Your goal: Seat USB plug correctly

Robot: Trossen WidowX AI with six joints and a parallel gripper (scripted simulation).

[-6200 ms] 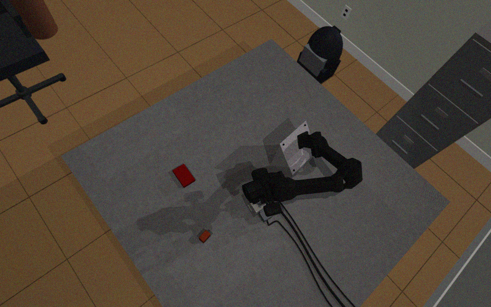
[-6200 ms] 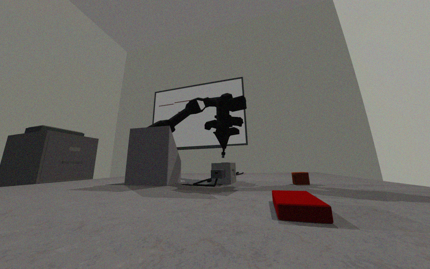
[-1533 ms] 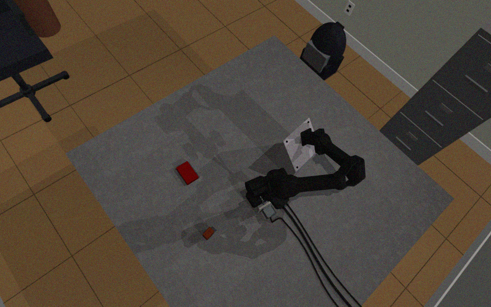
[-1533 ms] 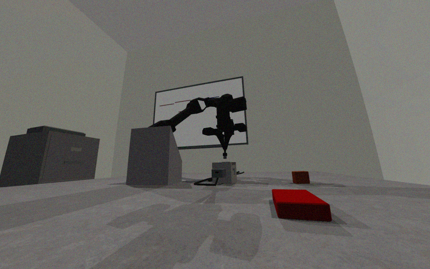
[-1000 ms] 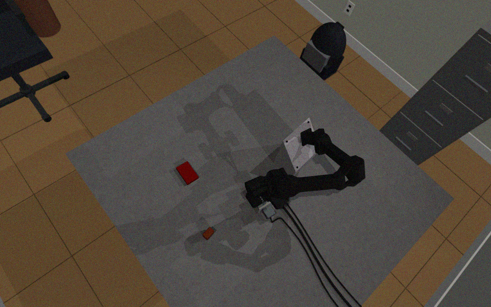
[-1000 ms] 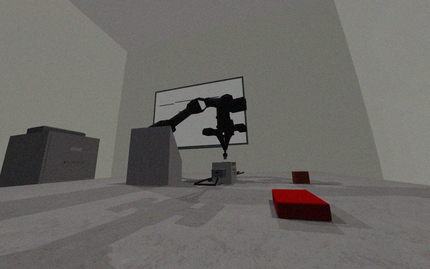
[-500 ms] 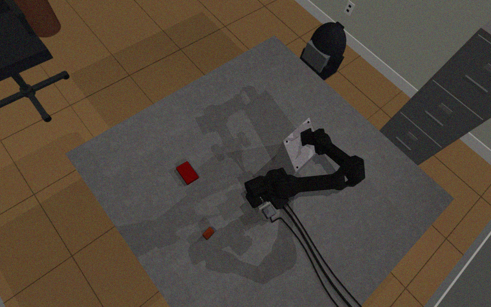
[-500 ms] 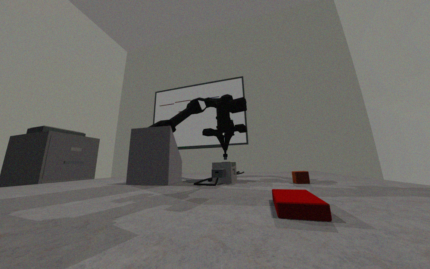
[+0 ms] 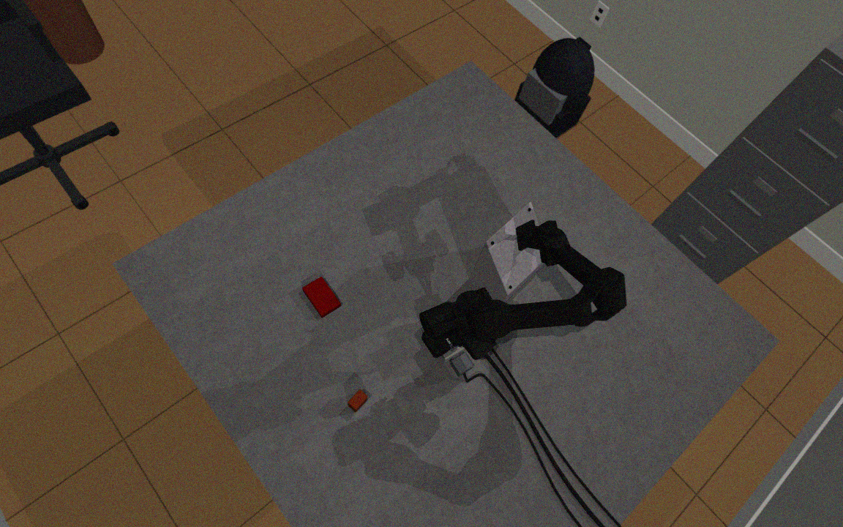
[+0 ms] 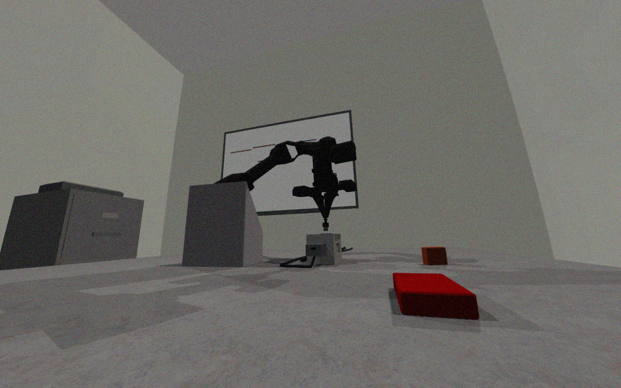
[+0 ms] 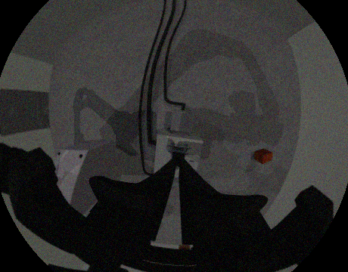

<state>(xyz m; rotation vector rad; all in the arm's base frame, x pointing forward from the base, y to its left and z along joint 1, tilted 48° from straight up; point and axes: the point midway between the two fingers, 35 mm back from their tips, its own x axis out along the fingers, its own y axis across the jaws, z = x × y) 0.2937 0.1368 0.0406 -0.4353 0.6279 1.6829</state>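
Right now my gripper tip is 20 mm above the USB plug. Also, from my gripper tip: orange block (260 mm ahead, 30 mm to the right, 100 mm below); flat red block (200 mm ahead, 310 mm to the right, 110 mm below).
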